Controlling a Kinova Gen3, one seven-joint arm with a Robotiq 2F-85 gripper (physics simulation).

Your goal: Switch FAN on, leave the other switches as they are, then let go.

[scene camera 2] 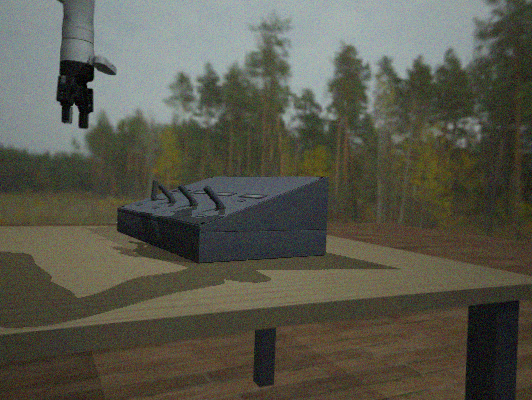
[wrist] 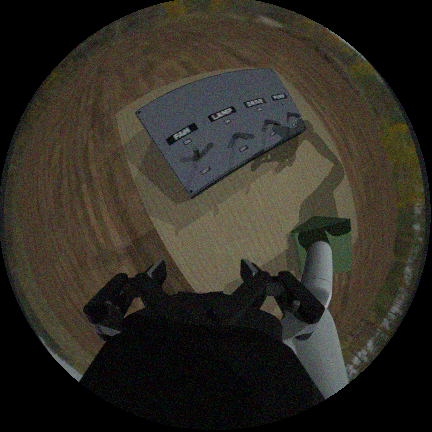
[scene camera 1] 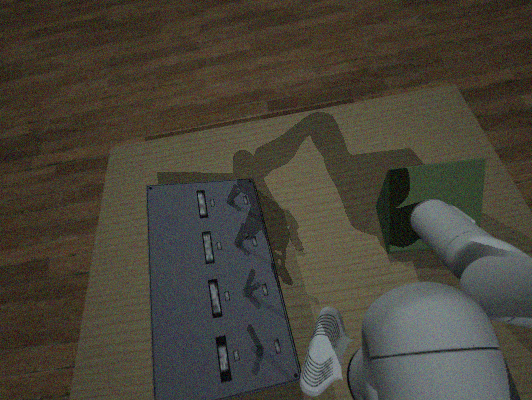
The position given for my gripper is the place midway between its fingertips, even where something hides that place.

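Note:
My own gripper (scene camera 2: pixel 75 126), (wrist: pixel 202 268) is there for me to see. So is a blue-grey switch panel, and I find the panel (scene camera 1: pixel 203 323), (scene camera 2: pixel 260 217) from both scene camera 1 and scene camera 2.

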